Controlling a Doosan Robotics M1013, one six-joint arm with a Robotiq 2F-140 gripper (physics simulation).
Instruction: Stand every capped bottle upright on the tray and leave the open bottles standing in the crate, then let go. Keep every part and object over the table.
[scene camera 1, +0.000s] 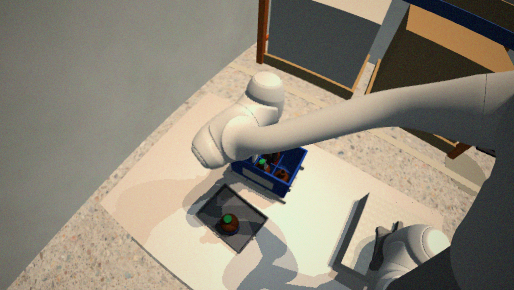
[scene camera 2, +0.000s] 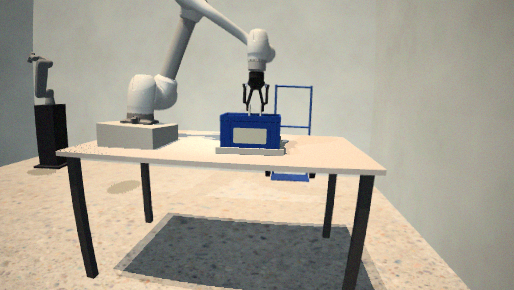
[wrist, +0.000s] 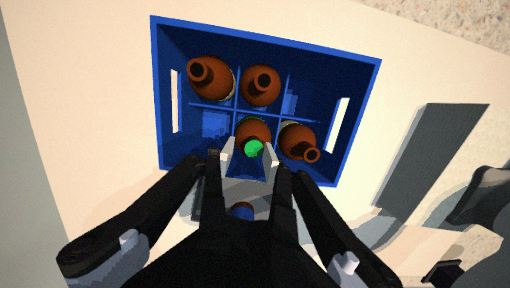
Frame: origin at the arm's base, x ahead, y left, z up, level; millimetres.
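Where they show: gripper, between the fingertips: (scene camera 1: 260, 163) (wrist: 249, 148); arm's base, origin of its link: (scene camera 2: 140, 122) (wrist: 491, 195).
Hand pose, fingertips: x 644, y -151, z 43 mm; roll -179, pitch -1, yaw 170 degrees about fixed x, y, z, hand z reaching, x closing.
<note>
Each offset is from my fingertips to the top centre of the thing. "pt": to the spot under its first point. Level surfaces: height alone.
The blue crate @(dx -17, dy -50, dz +25 mm) (scene camera 1: 260, 183) (scene camera 2: 226, 131) (wrist: 265, 37) has six compartments. In the wrist view a brown bottle with a green cap @(dx -7, dy -3, dz +13 mm) (wrist: 253, 148) stands in the middle compartment of the near row. Three open brown bottles @(dx +66, dy -108, dz +13 mm) (wrist: 212, 77) @(dx -19, dy -97, dz +13 mm) (wrist: 260, 85) @(dx -98, dy +7, dz +13 mm) (wrist: 298, 142) stand in the crate, two in the far row and one right of the capped one. My gripper (scene camera 2: 255, 111) (wrist: 249, 148) is open, pointing down at the crate's top, its fingertips either side of the green cap in the wrist view, holding nothing. Another green-capped bottle @(dx +21, dy +264, dz +10 mm) (scene camera 1: 229, 222) stands upright on the dark tray @(pt dx +130, dy +283, dz -146 mm) (scene camera 1: 206, 220).
The pale table @(dz -151 mm) (scene camera 1: 165, 250) (scene camera 2: 320, 155) carries the grey box (scene camera 2: 161, 137) under the arm's base, right of the crate in scene camera 1. The crate's high walls and dividers surround the bottles. A blue trolley (scene camera 2: 311, 111) stands behind the table.
</note>
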